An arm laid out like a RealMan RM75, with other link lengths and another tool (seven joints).
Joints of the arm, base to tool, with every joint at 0 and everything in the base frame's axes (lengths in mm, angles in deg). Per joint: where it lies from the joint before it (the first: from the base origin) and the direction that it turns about. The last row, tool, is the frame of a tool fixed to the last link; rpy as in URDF.
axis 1: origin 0 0 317.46 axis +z
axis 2: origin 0 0 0 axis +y
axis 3: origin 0 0 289.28 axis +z
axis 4: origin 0 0 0 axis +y
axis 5: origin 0 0 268.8 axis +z
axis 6: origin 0 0 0 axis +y
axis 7: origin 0 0 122.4 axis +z
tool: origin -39 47 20 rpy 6.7 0 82.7
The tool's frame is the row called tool.
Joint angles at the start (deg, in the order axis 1, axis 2, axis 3, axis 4, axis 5, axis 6, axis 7):
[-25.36, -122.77, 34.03, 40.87, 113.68, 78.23, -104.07]
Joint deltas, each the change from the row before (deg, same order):
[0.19, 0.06, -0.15, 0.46, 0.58, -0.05, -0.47]
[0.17, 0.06, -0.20, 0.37, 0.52, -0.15, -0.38]
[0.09, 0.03, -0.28, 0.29, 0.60, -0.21, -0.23]
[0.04, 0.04, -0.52, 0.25, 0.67, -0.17, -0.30]
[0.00, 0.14, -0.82, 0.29, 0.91, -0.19, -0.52]
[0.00, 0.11, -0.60, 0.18, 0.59, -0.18, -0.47]
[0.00, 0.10, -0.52, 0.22, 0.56, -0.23, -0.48]
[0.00, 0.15, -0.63, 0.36, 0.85, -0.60, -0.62]
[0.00, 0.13, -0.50, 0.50, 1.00, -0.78, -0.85]
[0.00, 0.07, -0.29, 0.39, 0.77, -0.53, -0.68]
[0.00, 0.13, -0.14, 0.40, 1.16, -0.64, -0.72]
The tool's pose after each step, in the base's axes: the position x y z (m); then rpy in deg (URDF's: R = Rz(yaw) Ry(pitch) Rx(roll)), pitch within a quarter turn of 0, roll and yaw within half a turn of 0. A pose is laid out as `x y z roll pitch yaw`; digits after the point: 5 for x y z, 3 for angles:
-0.33983 0.33556 0.03980 -132.935 -1.526 -22.555
-0.34197 0.33520 0.04167 -133.063 -1.097 -22.035
-0.34406 0.33506 0.04302 -133.195 -0.592 -21.585
-0.34629 0.33505 0.04482 -133.210 -0.165 -21.000
-0.34939 0.33536 0.04810 -133.151 0.351 -20.105
-0.35157 0.33573 0.05057 -133.023 0.645 -19.343
-0.35360 0.33627 0.05298 -132.894 0.979 -18.604
-0.35696 0.33754 0.05634 -132.694 1.761 -17.506
-0.36037 0.33919 0.05980 -132.563 2.693 -16.236
-0.36260 0.34024 0.06208 -132.544 3.333 -15.332
-0.36572 0.34102 0.06418 -132.885 4.311 -14.387

